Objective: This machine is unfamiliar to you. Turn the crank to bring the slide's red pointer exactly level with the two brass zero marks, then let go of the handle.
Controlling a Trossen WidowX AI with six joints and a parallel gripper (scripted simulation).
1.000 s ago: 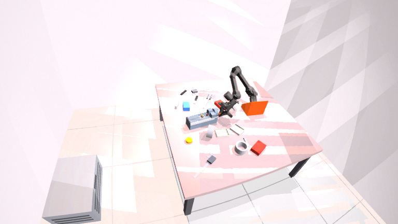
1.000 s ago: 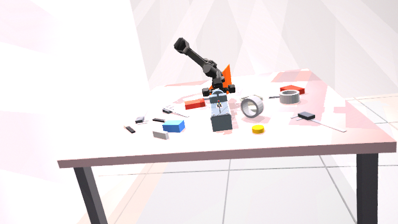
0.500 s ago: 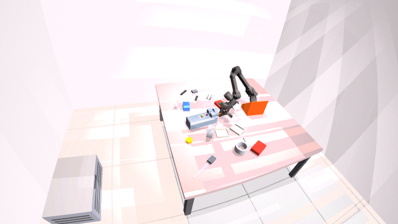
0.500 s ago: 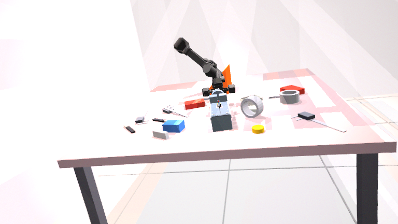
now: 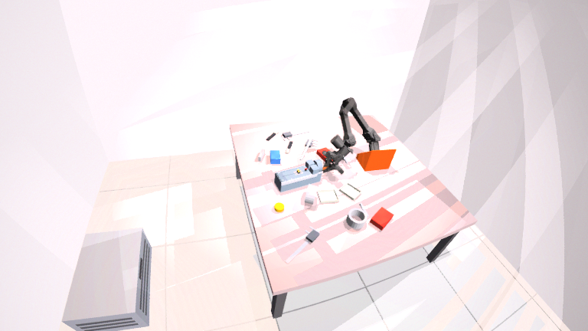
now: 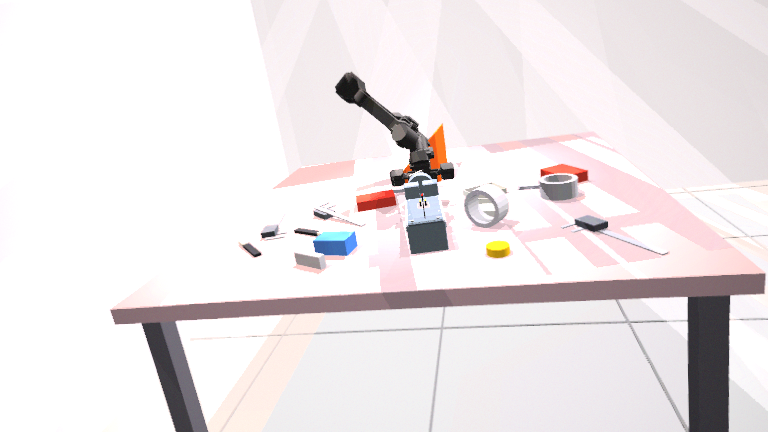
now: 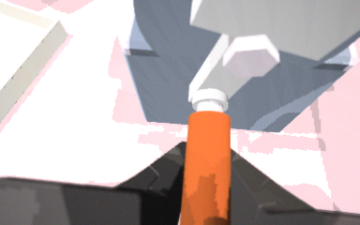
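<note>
Right now the orange handle is 20 mm behind my gripper tip and 20 mm above it. Also, from my gripper tip: red pointer (120 mm ahead, 50 mm above, 10 mm to the left); then yellow disc (320 mm ahead, 190 mm to the left, 30 mm below); then blue block (240 mm ahead, 210 mm to the right, 20 mm below).
</note>
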